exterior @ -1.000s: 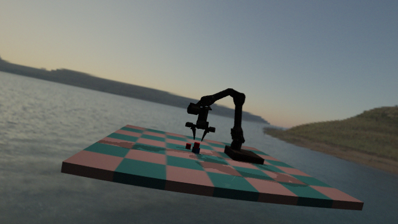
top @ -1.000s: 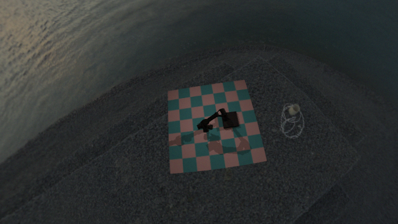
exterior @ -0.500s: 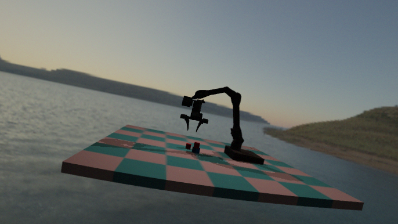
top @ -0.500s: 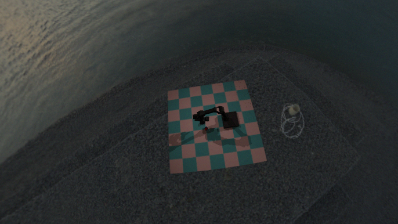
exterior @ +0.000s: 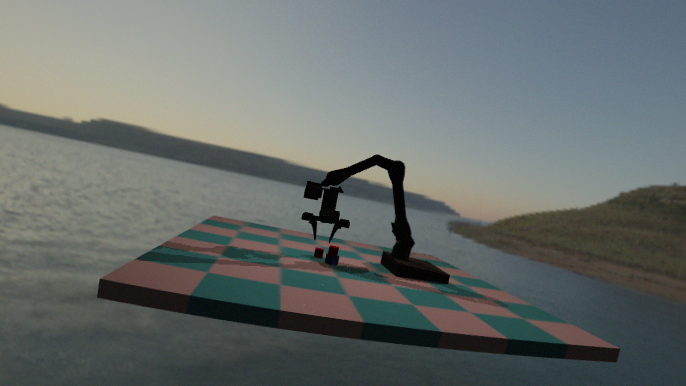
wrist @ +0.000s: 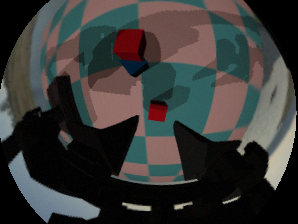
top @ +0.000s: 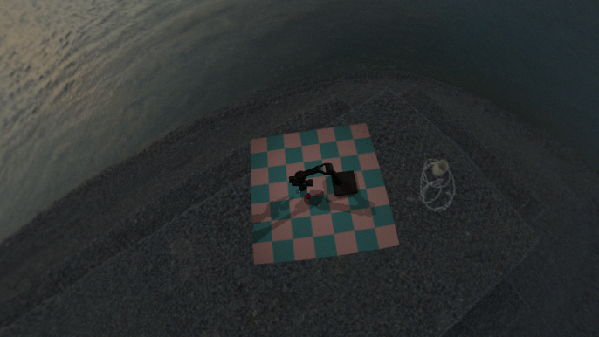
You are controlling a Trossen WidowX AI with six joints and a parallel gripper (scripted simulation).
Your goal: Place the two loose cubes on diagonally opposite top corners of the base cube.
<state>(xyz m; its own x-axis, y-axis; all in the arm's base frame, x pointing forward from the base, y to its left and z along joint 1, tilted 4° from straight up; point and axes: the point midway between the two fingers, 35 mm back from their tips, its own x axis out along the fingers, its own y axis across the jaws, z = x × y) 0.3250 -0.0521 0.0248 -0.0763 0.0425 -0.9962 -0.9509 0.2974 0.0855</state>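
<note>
Right now the blue cube is 20 mm behind my gripper tip, 100 mm to the left of it and 40 mm below it.
</note>
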